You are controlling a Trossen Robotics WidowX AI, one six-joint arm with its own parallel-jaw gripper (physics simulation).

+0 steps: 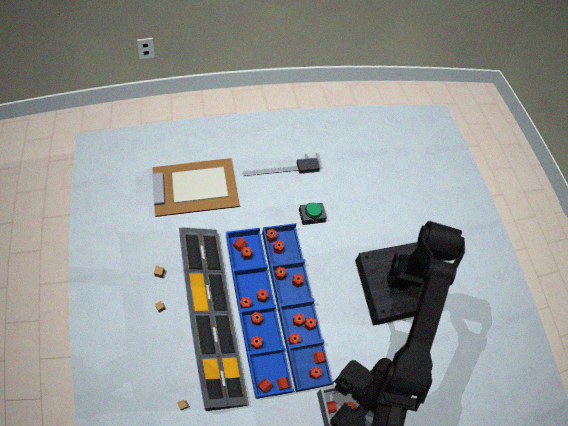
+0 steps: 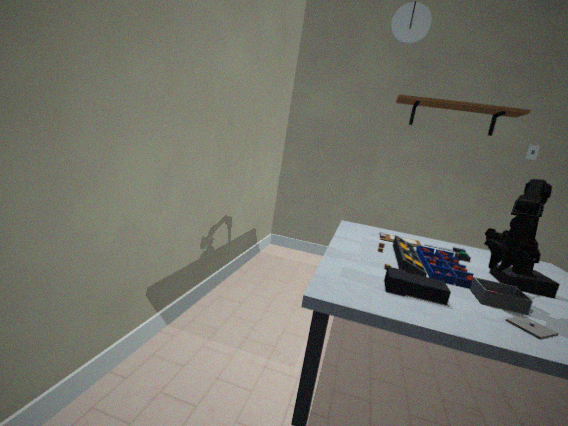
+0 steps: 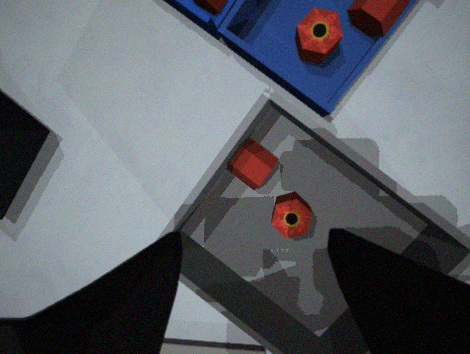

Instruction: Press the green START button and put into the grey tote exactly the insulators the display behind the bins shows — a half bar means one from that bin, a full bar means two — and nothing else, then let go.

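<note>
My gripper (image 1: 345, 400) (image 3: 255, 241) is open and empty above the grey tote (image 1: 323, 404) (image 2: 500, 299) (image 3: 230, 280). Inside the tote lie two red insulators, one on its side (image 3: 254, 164) and one upright (image 3: 291, 218), apart from each other. The blue bins (image 1: 270, 369) (image 2: 437, 267) (image 3: 300, 85) stand in two columns of several, each bin holding two or three insulators. The display (image 1: 225, 403) shows a full yellow bar (image 1: 198, 291) in the left column's second row and half bars in both columns of the bottom row. The green START button (image 1: 313, 210) stands beyond the bins.
A long black box (image 2: 416, 286) (image 3: 17, 155) stands left of the tote. A flat plate (image 2: 532, 327) lies near the table edge. A clipboard (image 1: 200, 184), a caliper (image 1: 308, 165) and small wooden cubes (image 1: 159, 271) lie around the bins and display. The arm's base (image 1: 380, 285) is right of the bins.
</note>
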